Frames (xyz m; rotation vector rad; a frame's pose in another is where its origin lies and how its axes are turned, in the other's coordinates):
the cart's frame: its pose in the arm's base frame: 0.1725 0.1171 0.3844 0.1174 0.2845 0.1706
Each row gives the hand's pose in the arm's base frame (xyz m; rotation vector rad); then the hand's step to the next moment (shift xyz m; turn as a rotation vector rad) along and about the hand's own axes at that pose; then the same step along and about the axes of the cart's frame.
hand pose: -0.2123 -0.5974 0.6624 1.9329 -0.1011 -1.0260
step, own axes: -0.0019 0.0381 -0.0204 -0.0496 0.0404 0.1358
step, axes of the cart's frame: 0.0129 -0.0060 0.0408 -0.1322 -0.0710 0.0037
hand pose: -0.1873 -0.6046 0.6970 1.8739 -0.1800 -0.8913
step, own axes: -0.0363 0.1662 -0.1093 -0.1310 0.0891 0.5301
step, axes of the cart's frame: 0.0375 0.0295 0.1965 -0.4661 -0.2915 -0.0627
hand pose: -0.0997 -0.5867 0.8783 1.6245 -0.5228 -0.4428
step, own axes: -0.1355 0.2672 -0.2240 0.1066 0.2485 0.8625
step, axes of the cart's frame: -0.0392 0.2731 0.2526 -0.5823 -0.6853 0.0915
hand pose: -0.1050 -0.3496 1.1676 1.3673 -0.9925 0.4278
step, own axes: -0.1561 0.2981 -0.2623 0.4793 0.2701 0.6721
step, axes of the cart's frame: -0.1719 0.3902 -0.0160 -0.4169 -0.6017 0.4674
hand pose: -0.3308 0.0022 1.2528 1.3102 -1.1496 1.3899
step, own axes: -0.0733 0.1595 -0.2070 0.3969 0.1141 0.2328
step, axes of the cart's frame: -0.1253 0.1871 -0.1515 -0.2377 -0.1742 0.3713
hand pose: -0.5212 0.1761 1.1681 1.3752 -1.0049 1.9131
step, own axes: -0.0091 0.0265 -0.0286 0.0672 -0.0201 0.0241
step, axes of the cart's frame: -0.0243 0.0109 -0.0299 -0.0136 0.0018 0.0729
